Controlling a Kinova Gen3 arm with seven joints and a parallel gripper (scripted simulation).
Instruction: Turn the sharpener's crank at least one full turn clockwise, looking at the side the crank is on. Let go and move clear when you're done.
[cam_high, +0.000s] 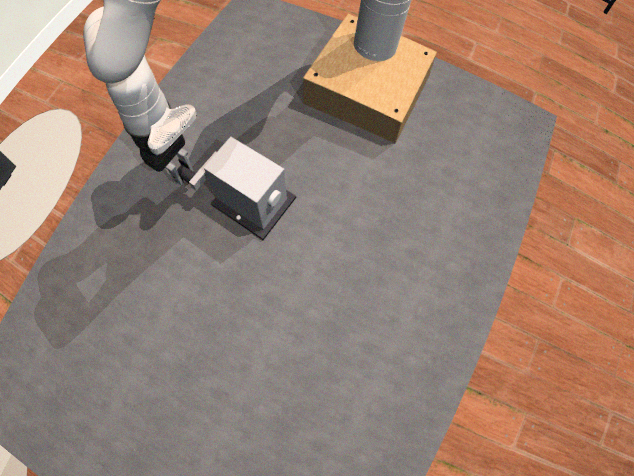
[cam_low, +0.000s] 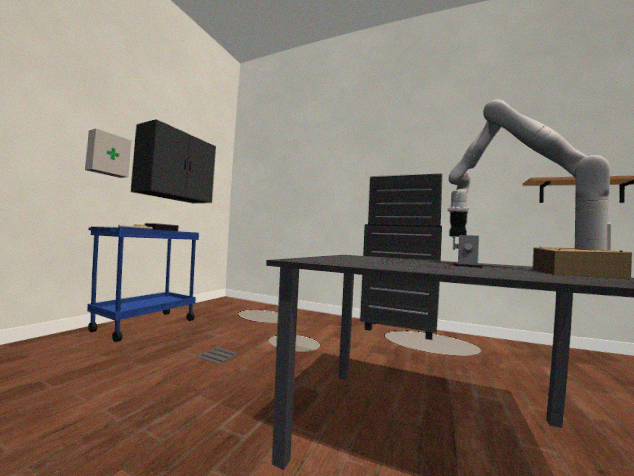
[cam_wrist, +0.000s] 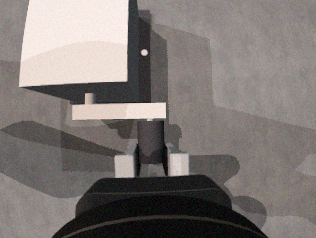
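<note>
The dark handle lies 1 cm to the left of my hand.
</note>
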